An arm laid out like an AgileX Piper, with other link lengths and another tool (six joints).
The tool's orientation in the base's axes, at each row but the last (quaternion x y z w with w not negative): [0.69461, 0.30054, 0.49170, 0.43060]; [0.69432, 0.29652, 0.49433, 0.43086]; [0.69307, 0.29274, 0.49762, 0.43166]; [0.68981, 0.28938, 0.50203, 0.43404]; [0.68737, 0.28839, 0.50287, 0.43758]
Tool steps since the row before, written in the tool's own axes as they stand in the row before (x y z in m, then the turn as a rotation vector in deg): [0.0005, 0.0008, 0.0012, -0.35, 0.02, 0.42]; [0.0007, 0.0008, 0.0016, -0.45, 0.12, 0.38]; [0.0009, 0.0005, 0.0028, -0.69, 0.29, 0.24]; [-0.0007, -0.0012, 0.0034, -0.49, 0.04, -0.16]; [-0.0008, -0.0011, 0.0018, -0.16, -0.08, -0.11]
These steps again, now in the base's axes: [0.0013, -0.0003, 0.0008, 0.28, -0.43, -0.19]; [0.0017, -0.0003, 0.0008, 0.21, -0.55, -0.14]; [0.0029, -0.0003, 0.0005, -0.01, -0.78, -0.08]; [0.0030, -0.0011, -0.0018, -0.31, -0.38, -0.16]; [0.0015, -0.0007, -0.0015, -0.15, -0.06, -0.13]
